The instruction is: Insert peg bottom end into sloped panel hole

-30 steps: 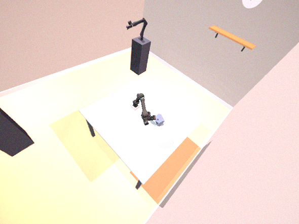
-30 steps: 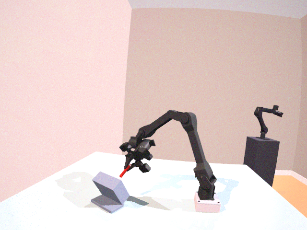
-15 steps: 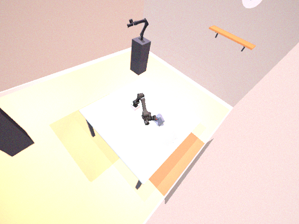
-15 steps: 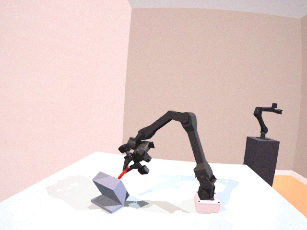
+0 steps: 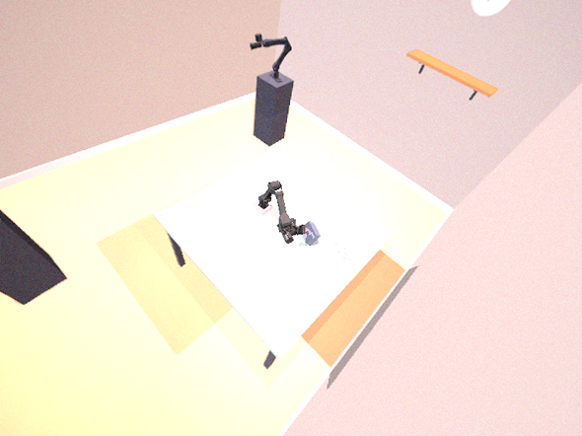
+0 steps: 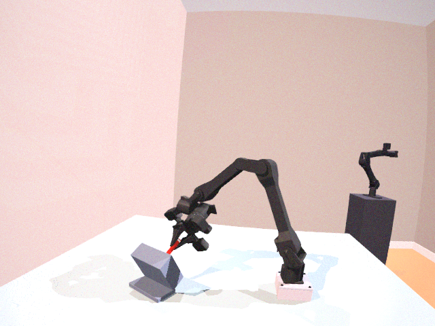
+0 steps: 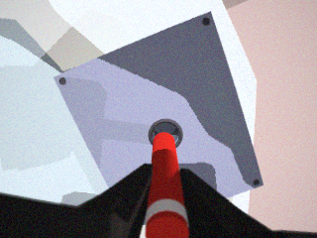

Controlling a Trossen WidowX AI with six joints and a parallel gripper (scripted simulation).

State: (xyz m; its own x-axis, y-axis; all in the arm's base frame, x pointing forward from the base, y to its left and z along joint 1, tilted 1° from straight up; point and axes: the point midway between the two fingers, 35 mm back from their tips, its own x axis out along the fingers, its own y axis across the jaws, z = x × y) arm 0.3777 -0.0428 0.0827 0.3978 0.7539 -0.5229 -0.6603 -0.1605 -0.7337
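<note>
Now: the round red peg 10 mm to the right of my gripper tip, 10 mm behind it and 10 mm above it. Also, from my gripper tip: sloped panel: 60 mm to the left, 40 mm below, 30 mm ahead.
</note>
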